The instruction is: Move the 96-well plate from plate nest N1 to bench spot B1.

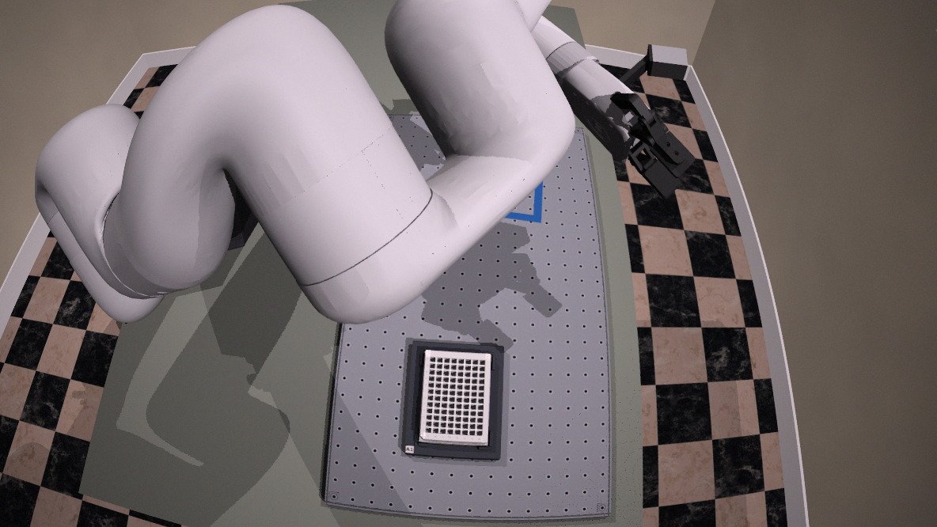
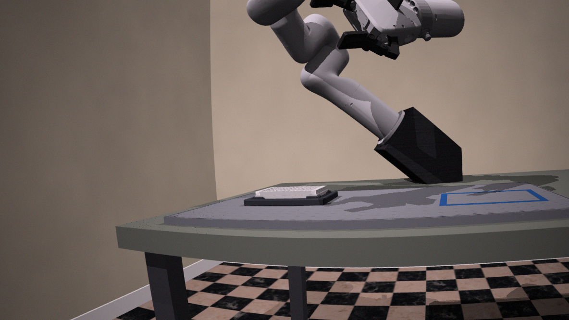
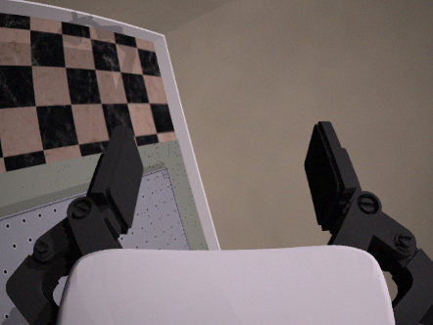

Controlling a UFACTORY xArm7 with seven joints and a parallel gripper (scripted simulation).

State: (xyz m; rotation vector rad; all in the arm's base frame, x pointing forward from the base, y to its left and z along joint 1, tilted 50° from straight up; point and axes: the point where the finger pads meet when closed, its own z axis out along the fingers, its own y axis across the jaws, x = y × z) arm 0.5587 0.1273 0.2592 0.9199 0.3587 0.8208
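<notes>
The white 96-well plate is 240 mm behind my hand, 120 mm to the right of it and 270 mm below it. From my hand the other things lie so: dark plate nest: 240 mm behind, 120 mm to the right, 290 mm below.
</notes>
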